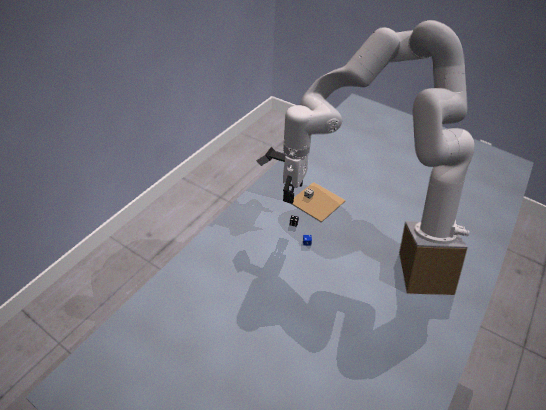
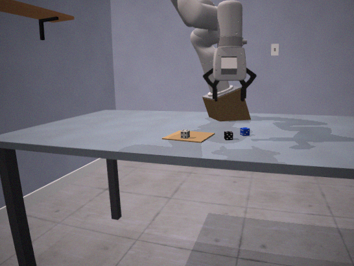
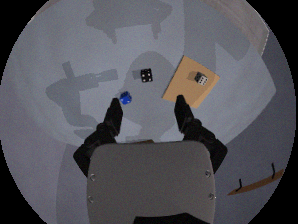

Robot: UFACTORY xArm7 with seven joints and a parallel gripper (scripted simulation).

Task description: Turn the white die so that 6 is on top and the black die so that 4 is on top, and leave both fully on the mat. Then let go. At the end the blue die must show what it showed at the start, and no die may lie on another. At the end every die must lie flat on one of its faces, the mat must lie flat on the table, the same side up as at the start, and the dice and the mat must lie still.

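Right now my hand is 1 cm past the black die and 13 cm above it. The rest, counted from my hand: blue die: 8 cm behind, 6 cm to the left, 13 cm below; white die: 2 cm behind, 14 cm to the right, 12 cm below; mat: 5 cm behind, 13 cm to the right, 14 cm below.
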